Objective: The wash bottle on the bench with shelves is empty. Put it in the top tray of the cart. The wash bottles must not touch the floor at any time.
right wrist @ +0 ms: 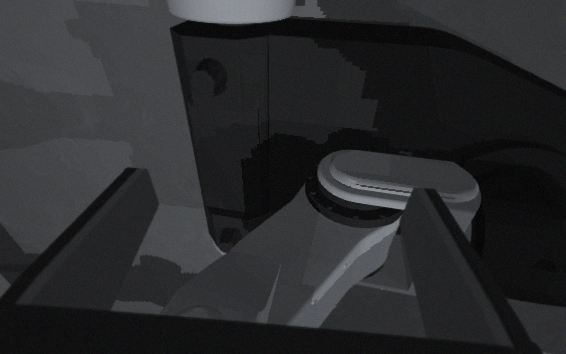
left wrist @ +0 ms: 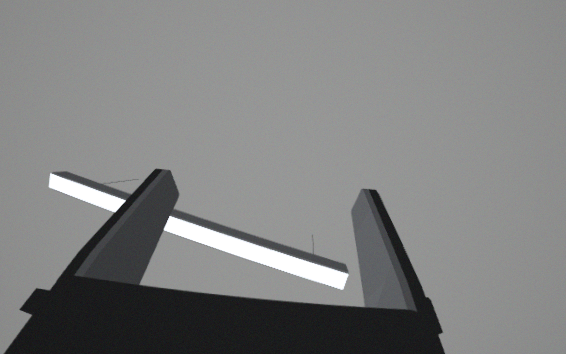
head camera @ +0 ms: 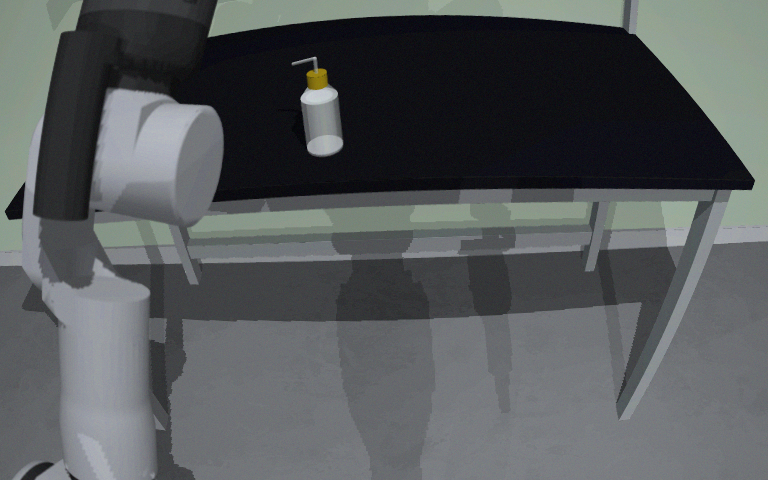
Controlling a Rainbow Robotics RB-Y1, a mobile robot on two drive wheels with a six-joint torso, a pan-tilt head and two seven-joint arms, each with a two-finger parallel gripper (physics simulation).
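Frame: origin at the robot's base, x down, y right, z back, level; millimetres.
Seen in the pictures: left gripper, fingertip midpoint: [left wrist: 265, 191]; right gripper, fingertip midpoint: [right wrist: 278, 195].
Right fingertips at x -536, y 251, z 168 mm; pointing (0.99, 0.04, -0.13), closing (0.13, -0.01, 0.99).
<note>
A point is followed by its place in that frame.
The wash bottle [head camera: 322, 121] {z -671, x -982, y -132 mm}, clear-white with a yellow cap and a bent spout, stands upright on the black bench top [head camera: 509, 113] {z -800, x -914, y 184 mm}, left of the middle in the head view. My left gripper [left wrist: 265, 191] {z -273, x -1506, y -114 mm} is open and empty; in the left wrist view its fingers point up toward the ceiling. In the head view my left arm is raised at the left, and its gripper is out of the picture. My right gripper [right wrist: 278, 195] {z 168, x -536, y 251 mm} is open and empty, low beside my own base. The cart does not show in these views.
A ceiling lamp [left wrist: 255, 252] {z 65, x -2077, y -48 mm} shows behind the left fingers. My raised left arm [head camera: 158, 158] {z -90, x -1314, y -116 mm} hides the left part of the bench. The bench has grey legs [head camera: 673, 305] {z -646, x -520, y 609 mm} [head camera: 596, 237] {z -1278, x -163, y 622 mm}. A green wall [head camera: 707, 73] {z -1399, x -776, y 1022 mm} stands behind it. My dark base [right wrist: 230, 125] {z 12, x -191, y 84 mm} lies beyond the right fingers.
</note>
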